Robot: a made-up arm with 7 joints.
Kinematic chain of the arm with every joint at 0, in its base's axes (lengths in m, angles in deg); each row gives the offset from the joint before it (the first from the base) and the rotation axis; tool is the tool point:
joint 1: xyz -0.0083 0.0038 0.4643 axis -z
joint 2: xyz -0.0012 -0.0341 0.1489 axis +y
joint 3: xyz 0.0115 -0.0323 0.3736 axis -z
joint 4: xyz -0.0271 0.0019 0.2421 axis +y
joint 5: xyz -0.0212 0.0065 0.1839 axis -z
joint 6: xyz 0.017 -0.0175 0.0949 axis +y
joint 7: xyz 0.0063 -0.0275 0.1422 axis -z
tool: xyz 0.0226 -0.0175 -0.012
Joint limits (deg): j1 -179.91..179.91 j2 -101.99..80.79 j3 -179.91..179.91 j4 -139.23..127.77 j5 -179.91..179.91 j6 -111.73..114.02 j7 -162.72..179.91
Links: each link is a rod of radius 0.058 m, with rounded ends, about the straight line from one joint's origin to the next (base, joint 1, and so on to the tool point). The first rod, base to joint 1, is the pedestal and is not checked.
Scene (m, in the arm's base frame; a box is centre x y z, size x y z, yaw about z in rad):
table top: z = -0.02
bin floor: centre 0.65 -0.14 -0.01 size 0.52 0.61 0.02 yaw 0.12
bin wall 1: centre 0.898 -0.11 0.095 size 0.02 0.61 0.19 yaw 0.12
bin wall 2: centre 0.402 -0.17 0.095 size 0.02 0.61 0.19 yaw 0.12
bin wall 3: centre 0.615 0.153 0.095 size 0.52 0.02 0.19 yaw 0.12
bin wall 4: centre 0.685 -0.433 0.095 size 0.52 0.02 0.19 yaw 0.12
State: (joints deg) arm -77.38 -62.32 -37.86 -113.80 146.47 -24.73 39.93
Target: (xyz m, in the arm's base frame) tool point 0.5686 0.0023 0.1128
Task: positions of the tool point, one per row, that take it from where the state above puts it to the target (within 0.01 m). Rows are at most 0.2 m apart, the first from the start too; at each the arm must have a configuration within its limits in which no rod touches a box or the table.
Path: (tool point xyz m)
1: 0.2331 -0.5403 0.4457
2: 0.3547 -0.4820 0.3818
3: 0.4577 -0.3906 0.3157
4: 0.5321 -0.2726 0.2483
5: 0.5705 -0.1377 0.1804
6: 0.5686 0.0022 0.1128

